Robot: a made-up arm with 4 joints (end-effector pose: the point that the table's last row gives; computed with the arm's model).
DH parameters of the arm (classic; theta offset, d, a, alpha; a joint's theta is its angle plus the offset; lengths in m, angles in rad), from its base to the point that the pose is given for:
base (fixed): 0 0 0 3.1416
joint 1: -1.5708 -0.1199 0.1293 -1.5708
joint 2: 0 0.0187 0.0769 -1.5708
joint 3: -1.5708 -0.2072 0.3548 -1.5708
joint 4: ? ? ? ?
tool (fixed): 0 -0.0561 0 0
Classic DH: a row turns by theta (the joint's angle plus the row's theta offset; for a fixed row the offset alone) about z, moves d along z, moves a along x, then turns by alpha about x.
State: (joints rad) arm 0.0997 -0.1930 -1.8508 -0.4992
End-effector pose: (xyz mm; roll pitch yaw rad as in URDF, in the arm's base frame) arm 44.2 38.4 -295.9 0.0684 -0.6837 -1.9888
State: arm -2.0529 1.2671 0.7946 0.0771
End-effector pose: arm -337.0 -190.1 151.8 1.0878 -0.7153 2.4419
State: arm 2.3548 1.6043 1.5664 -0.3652
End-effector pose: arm 378.5 -342.8 256.4 3.1303 -1.1721 2.3682
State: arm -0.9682 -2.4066 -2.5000 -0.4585
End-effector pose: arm 119.8 -91.0 423.9 2.5741 -0.0315 -2.9422
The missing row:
joint 4: 0 0.0434 -0.3514 1.5708
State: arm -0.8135 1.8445 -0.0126 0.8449
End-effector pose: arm 10.2 126.3 229.8 1.7642 -0.1953 1.6411
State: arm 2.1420 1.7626 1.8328 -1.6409
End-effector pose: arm 561.7 -199.3 702.7 -2.8754 0.2595 2.5892
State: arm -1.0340 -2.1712 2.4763 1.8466
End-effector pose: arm -238.8 -230.3 -199.9 2.0487 -0.7509 -0.2394
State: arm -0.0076 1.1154 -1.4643 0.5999
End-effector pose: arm 63.8 200.7 139.3 2.5469 1.3996 1.0375
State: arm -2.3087 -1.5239 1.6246 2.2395
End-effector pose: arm -157.2 -214.7 -477.0 3.0755 -0.6207 0.7789
